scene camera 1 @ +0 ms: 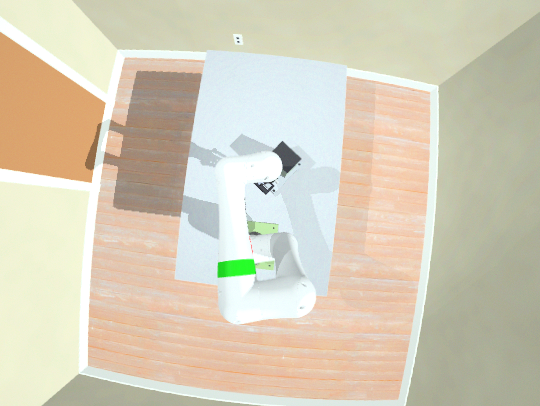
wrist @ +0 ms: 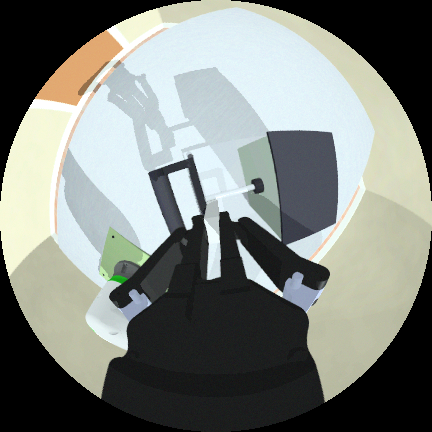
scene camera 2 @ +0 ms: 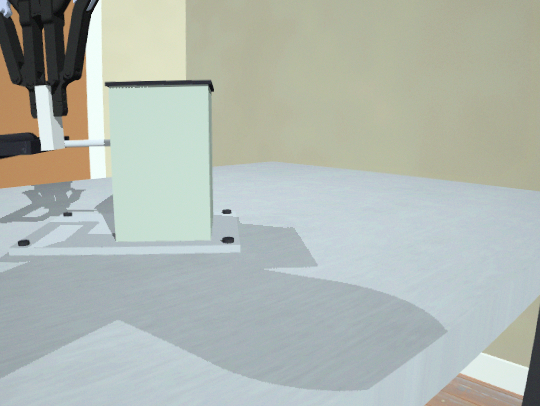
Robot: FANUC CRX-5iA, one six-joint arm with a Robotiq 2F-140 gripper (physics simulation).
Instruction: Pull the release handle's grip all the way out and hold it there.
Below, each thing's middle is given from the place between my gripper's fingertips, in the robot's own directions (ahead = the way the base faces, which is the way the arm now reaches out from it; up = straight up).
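Labels:
The base plate (wrist: 218, 165) is 100 mm below my hand, and it's also 90 mm ahead of it and 20 mm to the right of it.

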